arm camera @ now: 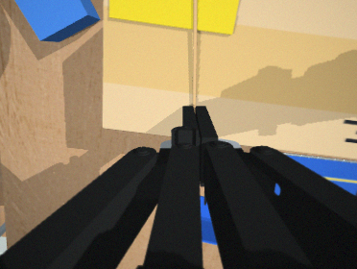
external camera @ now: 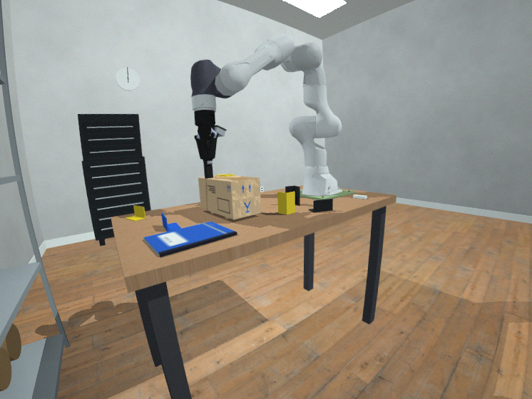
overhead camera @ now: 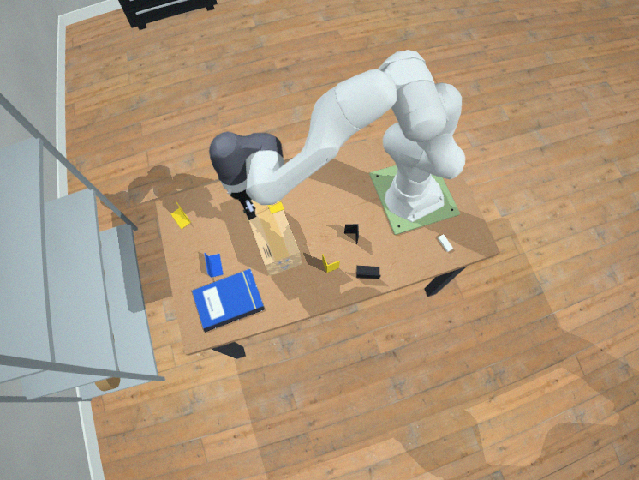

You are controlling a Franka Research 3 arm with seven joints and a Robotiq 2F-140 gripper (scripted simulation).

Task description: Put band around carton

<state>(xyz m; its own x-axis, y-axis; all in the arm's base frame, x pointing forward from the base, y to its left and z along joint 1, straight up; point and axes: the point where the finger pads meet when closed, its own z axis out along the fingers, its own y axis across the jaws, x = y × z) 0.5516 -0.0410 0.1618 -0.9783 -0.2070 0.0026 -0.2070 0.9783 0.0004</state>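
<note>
Right now the cardboard carton is 10 cm below my hand, 5 cm to the left of it and 5 cm behind it. Round my hand: blue block 17 cm to the right, 15 cm below, 8 cm behind; then white block 64 cm behind, 25 cm to the left, 17 cm below; then blue corner guard 19 cm ahead, 16 cm below, 8 cm to the left.
</note>
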